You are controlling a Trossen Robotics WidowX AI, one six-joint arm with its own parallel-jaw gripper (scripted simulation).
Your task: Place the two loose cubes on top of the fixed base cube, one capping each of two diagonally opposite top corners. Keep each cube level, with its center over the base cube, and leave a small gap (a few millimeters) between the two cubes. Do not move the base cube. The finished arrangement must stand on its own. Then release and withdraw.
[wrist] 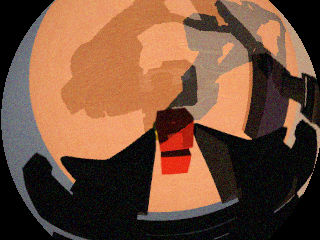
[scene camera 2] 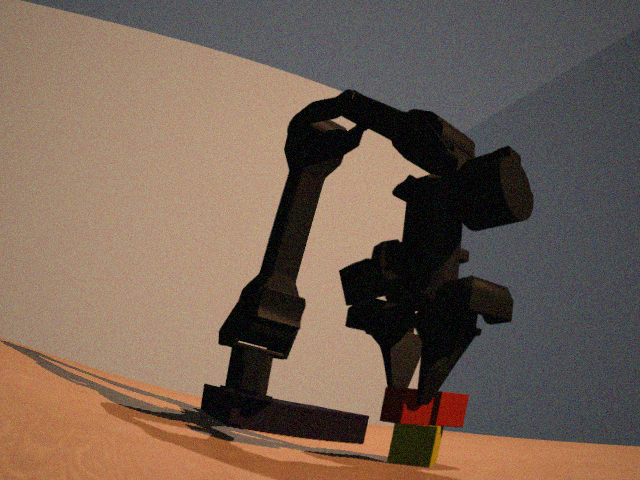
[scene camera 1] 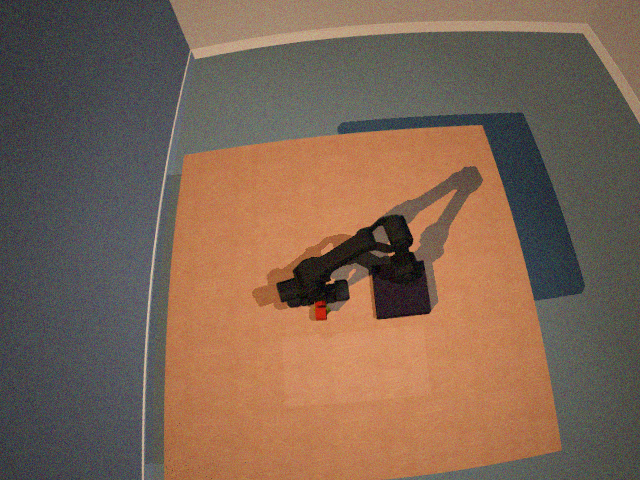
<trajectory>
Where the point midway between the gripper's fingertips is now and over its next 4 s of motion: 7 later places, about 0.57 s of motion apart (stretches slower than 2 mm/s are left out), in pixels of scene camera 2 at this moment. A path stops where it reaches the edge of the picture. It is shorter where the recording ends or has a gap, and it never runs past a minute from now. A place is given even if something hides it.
My gripper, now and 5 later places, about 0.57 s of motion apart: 408,403; 409,385; 413,363; 417,342; 431,339; 485,354
</trajectory>
